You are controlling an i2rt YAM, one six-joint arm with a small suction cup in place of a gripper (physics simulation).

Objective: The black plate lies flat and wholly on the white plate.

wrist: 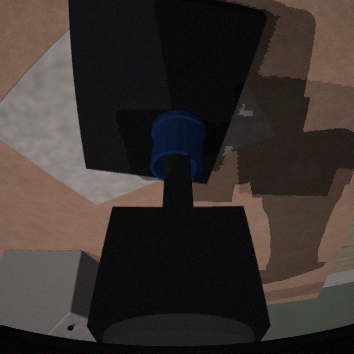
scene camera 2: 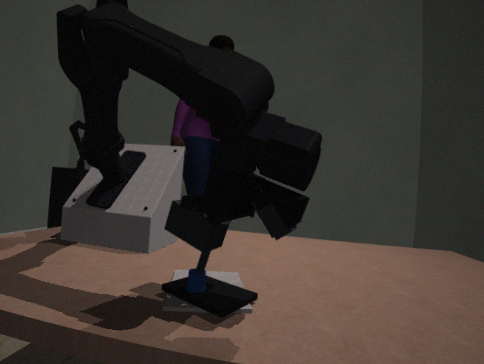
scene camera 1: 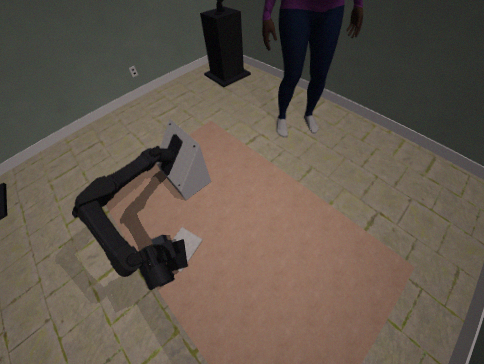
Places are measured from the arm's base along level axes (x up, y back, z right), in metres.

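Where they show: hand, its tool point: [wrist: 177,129] [scene camera 2: 192,291]; arm's base, origin of its link: [scene camera 2: 118,178] [scene camera 1: 171,155].
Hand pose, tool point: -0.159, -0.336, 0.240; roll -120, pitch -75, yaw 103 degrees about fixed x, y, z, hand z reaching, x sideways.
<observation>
Things, the pixels of their centre, and the offset from my tool point, as dx, dy, dz. Level surfaces: height alone.
- black plate, middle of its body: [wrist: 153,102] [scene camera 2: 209,292] [scene camera 1: 176,255] +0.002, -0.023, -0.007
- white plate, middle of its body: [wrist: 111,121] [scene camera 2: 207,288] [scene camera 1: 181,248] -0.006, -0.009, -0.039
- tan table top, height of its surface: dx -0.009
The black plate [scene camera 2: 227,300] [wrist: 120,60] rests on the white plate [scene camera 2: 227,276] [wrist: 40,100] [scene camera 1: 193,241], turned at an angle to it. In scene camera 2 a corner reaches past the white plate's front edge and another past its right side. In the wrist view a corner also juts past the white plate's near edge. The black plate looks about flat; its underside is hidden. My blue suction cup [scene camera 2: 196,286] [wrist: 178,135] stands tilted against the top of the black plate, near one end, with suction off. In scene camera 1 the arm hides the cup and much of the plates.
The grey sloped base [scene camera 1: 201,172] [scene camera 2: 125,232] [wrist: 37,280] carries the arm and stands on the tan table top [scene camera 1: 280,240] [scene camera 2: 375,300] behind the plates. The table's front edge is near the plates. A person [scene camera 1: 307,55] [scene camera 2: 200,160] and a black pedestal [scene camera 1: 223,45] stand beyond the table.
</observation>
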